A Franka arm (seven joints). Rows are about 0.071 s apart.
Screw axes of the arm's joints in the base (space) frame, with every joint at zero. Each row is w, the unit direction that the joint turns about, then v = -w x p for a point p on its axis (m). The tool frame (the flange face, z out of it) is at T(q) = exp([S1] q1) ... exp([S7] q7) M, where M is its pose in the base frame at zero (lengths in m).
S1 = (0, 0, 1, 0.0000, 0.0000, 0.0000)
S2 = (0, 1, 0, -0.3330, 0.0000, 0.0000)
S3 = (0, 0, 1, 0.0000, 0.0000, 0.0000)
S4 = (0, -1, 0, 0.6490, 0.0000, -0.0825)
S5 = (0, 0, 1, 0.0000, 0.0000, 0.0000)
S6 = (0, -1, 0, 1.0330, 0.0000, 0.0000)
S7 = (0, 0, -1, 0.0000, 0.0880, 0.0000)
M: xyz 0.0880 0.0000 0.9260 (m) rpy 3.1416 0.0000 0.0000 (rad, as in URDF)
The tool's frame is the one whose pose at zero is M.
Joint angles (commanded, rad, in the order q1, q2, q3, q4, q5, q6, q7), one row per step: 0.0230 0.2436 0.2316 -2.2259 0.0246 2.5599 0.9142; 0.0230 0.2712 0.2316 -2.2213 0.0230 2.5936 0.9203; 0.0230 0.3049 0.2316 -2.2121 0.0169 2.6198 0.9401; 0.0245 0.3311 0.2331 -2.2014 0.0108 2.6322 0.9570; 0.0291 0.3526 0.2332 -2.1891 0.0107 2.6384 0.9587; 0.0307 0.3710 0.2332 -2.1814 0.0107 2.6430 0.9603; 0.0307 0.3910 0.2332 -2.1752 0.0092 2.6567 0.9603
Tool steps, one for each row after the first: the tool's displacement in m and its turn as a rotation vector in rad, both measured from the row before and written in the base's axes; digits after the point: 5 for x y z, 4 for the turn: 0.00311 0.00078 -0.00988 0.0077 -0.0093 -0.0075; 0.00323 0.00101 -0.01223 0.0057 0.0001 -0.0174; 0.00235 0.00255 -0.00896 0.0034 0.0043 -0.0107; 0.00237 0.00336 -0.00653 0.0040 0.0038 0.0016; 0.00119 0.00136 -0.00682 0.0025 0.0067 -0.0010; 0.00149 0.00054 -0.00745 0.0034 0.0004 -0.0005
